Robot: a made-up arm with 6 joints.
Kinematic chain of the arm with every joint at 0, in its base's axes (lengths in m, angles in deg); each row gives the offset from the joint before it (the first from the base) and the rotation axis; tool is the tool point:
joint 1: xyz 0 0 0.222 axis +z
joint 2: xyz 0 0 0 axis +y
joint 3: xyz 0 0 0.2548 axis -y
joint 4: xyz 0 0 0 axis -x
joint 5: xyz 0.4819 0 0 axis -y
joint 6: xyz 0 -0.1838 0 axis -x
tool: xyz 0 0 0
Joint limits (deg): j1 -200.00..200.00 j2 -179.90..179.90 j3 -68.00..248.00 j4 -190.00..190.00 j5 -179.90..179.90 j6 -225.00..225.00
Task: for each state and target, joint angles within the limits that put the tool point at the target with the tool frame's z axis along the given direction. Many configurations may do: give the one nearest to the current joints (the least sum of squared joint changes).
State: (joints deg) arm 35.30 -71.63 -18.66 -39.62 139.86 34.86
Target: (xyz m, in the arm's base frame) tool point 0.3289 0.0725 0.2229 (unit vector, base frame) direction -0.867 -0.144 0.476
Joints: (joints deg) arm 33.74 -33.41 -42.53 -48.26 92.75 29.80
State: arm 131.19 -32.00 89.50 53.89 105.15 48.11
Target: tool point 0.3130 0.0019 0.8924 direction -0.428 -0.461 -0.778
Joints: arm 147.89 -40.91 51.79 23.94 77.25 36.67
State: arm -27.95 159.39 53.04 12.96 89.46 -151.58
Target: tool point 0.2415 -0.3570 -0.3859 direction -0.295 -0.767 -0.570
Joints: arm -30.95 131.41 62.77 8.08 72.03 -127.75
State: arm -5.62 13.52 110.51 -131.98 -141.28 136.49
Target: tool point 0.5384 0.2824 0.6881 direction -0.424 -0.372 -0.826
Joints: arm 16.83 50.06 103.66 -128.51 -103.37 175.12
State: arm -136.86 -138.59 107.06 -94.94 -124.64 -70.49
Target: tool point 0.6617 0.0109 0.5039 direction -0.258 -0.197 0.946
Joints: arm -176.37 -97.16 65.91 -99.70 -124.82 -88.80
